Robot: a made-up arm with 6 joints. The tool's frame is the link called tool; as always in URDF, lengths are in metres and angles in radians.
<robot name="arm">
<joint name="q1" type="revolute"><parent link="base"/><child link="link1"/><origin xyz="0.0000 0.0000 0.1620"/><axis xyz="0 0 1"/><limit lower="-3.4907" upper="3.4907"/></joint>
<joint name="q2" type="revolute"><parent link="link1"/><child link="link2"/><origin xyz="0.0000 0.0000 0.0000" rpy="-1.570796 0.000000 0.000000"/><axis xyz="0 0 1"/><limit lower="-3.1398" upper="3.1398"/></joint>
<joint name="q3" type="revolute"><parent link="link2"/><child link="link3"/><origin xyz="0.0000 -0.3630 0.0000" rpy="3.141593 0.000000 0.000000"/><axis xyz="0 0 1"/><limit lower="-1.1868" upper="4.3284"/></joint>
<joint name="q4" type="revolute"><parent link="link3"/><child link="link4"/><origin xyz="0.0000 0.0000 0.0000" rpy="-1.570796 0.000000 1.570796"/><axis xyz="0 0 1"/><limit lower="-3.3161" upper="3.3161"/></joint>
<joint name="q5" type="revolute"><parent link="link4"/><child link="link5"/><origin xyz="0.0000 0.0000 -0.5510" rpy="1.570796 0.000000 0.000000"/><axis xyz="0 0 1"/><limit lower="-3.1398" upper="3.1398"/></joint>
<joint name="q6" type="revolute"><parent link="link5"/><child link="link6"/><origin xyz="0.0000 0.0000 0.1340" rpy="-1.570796 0.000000 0.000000"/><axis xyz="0 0 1"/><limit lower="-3.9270" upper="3.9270"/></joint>
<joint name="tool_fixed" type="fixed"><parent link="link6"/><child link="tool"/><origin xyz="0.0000 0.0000 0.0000" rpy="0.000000 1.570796 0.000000"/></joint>
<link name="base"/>
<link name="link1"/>
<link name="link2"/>
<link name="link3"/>
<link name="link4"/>
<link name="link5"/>
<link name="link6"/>
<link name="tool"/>
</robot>
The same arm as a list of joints. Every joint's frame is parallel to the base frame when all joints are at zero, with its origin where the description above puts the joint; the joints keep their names.
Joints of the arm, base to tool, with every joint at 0 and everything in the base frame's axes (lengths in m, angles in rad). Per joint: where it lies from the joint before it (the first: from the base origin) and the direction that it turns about. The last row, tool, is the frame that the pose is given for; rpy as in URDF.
q1: axis +z offset 0 0 0.162
q2: axis +y offset 0 0 0
q3: axis -y offset 0 0 0.363
q4: axis -x offset 0 0 0
q5: axis -y offset 0.551 0 0
q6: axis -x offset 0 -0.134 0
tool: offset 0 0 0 rpy 0 0 0
Joint limits (rad, base to tool): -3.4907..3.4907 -3.1398..3.1398 -1.1868..4.3284 -3.3161..3.3161 -3.1398..3.1398 -3.927..3.927

